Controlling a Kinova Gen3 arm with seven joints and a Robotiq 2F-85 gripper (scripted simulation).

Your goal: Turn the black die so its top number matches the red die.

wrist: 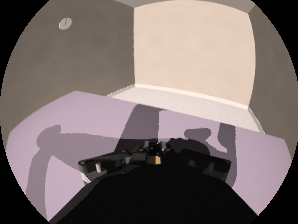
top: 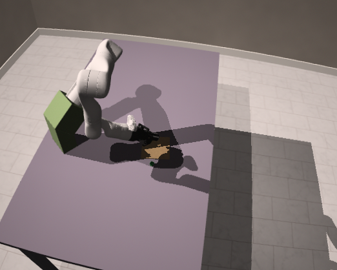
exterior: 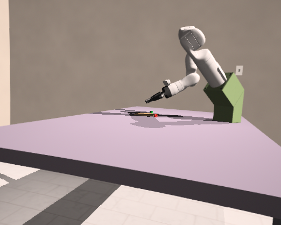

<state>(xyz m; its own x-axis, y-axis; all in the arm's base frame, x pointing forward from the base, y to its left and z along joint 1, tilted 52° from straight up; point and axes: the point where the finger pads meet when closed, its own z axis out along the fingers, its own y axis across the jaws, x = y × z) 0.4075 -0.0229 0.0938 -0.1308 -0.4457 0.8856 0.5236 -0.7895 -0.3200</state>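
The tan mat is 90 mm below my hand, 10 mm to the left of it and 10 mm ahead of it. Round my hand: black die: 10 mm to the left, 10 mm below, 10 mm ahead; then green die: 100 mm to the right, 80 mm below, 30 mm ahead; then red die: 90 mm behind, 80 mm below, 70 mm to the left.
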